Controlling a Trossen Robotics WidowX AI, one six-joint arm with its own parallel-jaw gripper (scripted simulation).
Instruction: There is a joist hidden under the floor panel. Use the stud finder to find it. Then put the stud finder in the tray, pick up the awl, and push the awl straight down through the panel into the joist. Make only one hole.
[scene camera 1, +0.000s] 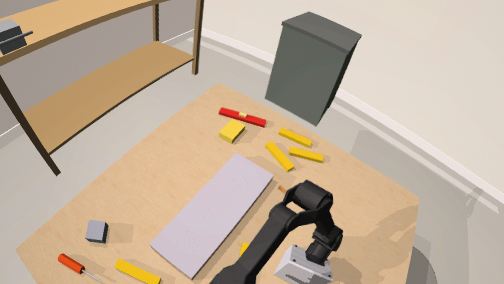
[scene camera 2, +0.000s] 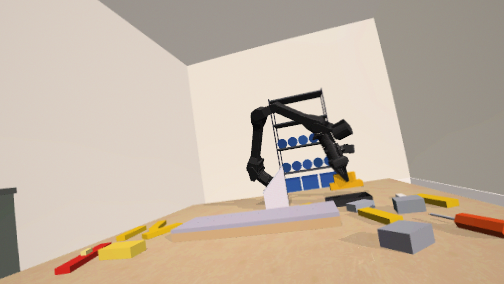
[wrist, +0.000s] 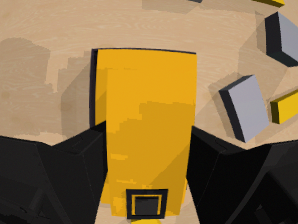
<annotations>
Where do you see my gripper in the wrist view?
At 145, 126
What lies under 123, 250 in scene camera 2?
A yellow pad.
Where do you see a yellow stud finder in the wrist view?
148, 98
</annotations>
